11 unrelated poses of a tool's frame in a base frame.
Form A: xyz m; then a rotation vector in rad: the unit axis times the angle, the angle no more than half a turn.
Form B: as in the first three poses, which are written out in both.
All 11 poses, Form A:
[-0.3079 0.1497 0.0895 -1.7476 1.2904 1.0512]
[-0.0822 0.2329 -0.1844 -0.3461 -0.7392 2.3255]
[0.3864 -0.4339 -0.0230 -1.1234 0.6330 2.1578]
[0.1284 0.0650 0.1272 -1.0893 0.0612 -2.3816]
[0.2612 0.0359 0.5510 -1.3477 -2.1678 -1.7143]
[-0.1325 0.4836 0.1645 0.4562 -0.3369 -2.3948]
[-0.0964 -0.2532 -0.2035 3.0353 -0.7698 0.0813]
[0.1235 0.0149 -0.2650 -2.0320 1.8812 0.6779]
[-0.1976 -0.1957 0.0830 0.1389 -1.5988 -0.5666]
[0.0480 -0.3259 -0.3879 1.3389 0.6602 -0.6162]
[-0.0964 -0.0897 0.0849 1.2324 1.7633 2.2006]
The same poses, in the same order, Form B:
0.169 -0.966 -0.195 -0.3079; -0.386 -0.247 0.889 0.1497; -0.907 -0.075 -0.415 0.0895; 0 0 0 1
-0.744 -0.516 -0.424 -0.0822; 0.666 -0.619 -0.416 0.2329; -0.048 -0.592 0.805 -0.1844; 0 0 0 1
-0.448 -0.708 -0.546 0.3864; 0.301 -0.695 0.654 -0.4339; -0.842 0.129 0.524 -0.0230; 0 0 0 1
-0.544 0.435 0.717 0.1284; -0.471 -0.866 0.168 0.0650; 0.694 -0.247 0.676 0.1272; 0 0 0 1
-0.614 0.655 0.441 0.2612; 0.580 -0.005 0.815 0.0359; 0.535 0.756 -0.377 0.5510; 0 0 0 1
-0.716 0.567 -0.407 -0.1325; -0.657 -0.744 0.120 0.4836; -0.234 0.353 0.906 0.1645; 0 0 0 1
0.878 -0.476 0.048 -0.0964; -0.476 -0.879 -0.022 -0.2532; 0.053 -0.004 -0.999 -0.2035; 0 0 0 1
0.037 -0.989 -0.143 0.1235; -0.853 -0.105 0.512 0.0149; -0.521 0.103 -0.847 -0.2650; 0 0 0 1
-0.123 0.243 -0.962 -0.1976; -0.417 0.867 0.273 -0.1957; 0.901 0.435 -0.005 0.0830; 0 0 0 1
0.673 0.735 0.078 0.0480; -0.027 0.130 -0.991 -0.3259; -0.739 0.665 0.108 -0.3879; 0 0 0 1
-0.678 0.413 0.609 -0.0964; 0.504 -0.342 0.793 -0.0897; 0.535 0.844 0.024 0.0849; 0 0 0 1

